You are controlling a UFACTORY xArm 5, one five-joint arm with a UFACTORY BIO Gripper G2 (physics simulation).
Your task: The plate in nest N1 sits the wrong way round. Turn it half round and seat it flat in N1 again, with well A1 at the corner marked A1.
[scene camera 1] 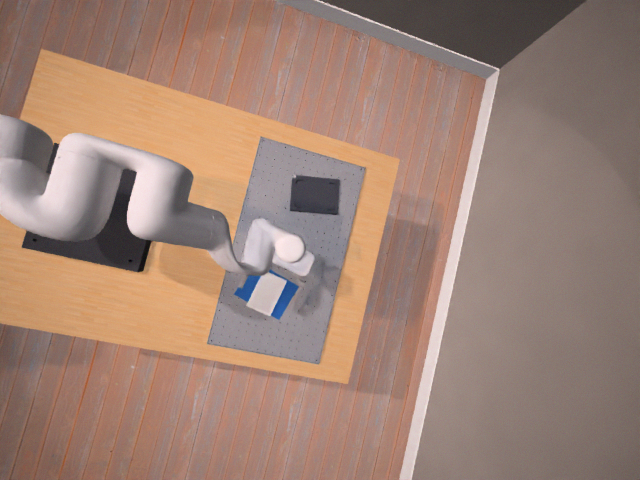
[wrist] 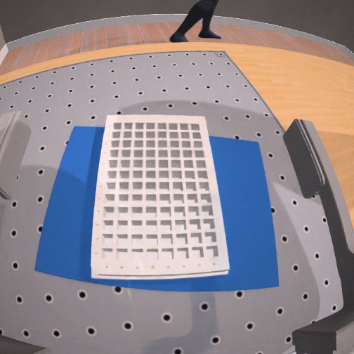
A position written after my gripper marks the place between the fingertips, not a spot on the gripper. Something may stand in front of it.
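Note:
Scene camera 1: my gripper (scene camera 1: 264, 298), white well plate (scene camera 1: 269, 287), dark nest N1 (scene camera 1: 314, 194), blue rectangle (scene camera 1: 290, 288). Wrist view: my gripper (wrist: 161, 116), white well plate (wrist: 157, 215), blue rectangle (wrist: 64, 249).

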